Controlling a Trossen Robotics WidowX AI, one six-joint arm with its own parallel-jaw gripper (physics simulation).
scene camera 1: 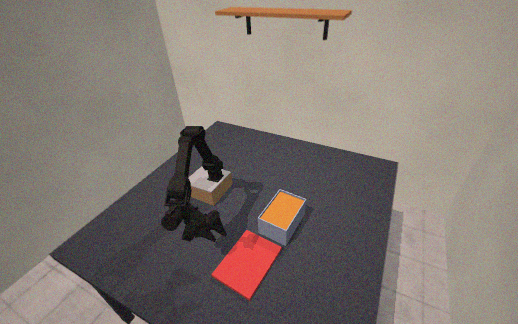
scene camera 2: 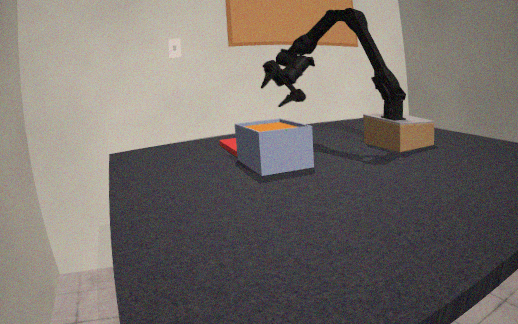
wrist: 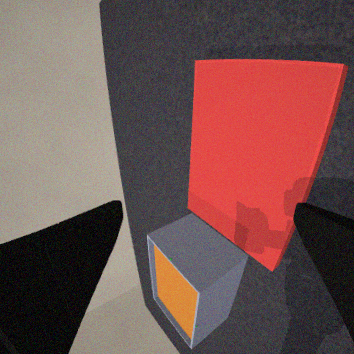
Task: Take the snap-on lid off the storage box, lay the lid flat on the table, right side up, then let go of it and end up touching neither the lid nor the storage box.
gripper: scene camera 1; scene camera 2; wrist 208,210
same spot on gripper: (scene camera 1: 217,225) = (scene camera 2: 267,76)
